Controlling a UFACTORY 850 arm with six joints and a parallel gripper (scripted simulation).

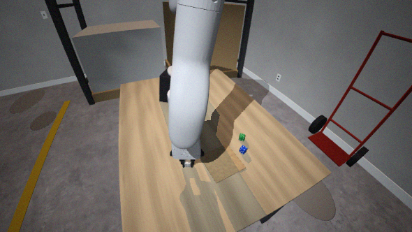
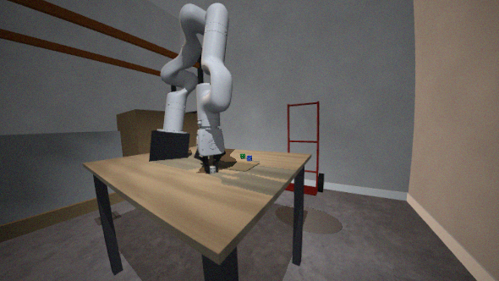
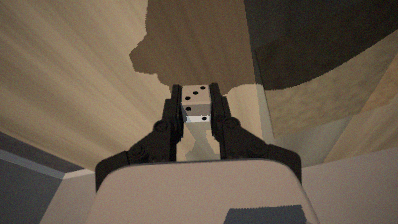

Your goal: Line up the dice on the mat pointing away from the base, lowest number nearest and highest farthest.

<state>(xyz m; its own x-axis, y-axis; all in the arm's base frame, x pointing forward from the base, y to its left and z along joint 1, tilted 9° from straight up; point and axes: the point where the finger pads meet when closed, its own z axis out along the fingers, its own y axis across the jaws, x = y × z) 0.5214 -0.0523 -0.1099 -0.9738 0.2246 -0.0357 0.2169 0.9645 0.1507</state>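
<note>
My gripper is now 140 mm to the right of the tan mat, 20 mm short of it and 20 mm above it. From my hand the other things lie so: white die (10 mm below); green die (270 mm to the left, 80 mm behind, 10 mm below); blue die (250 mm to the left, 10 mm below, 10 mm behind).
</note>
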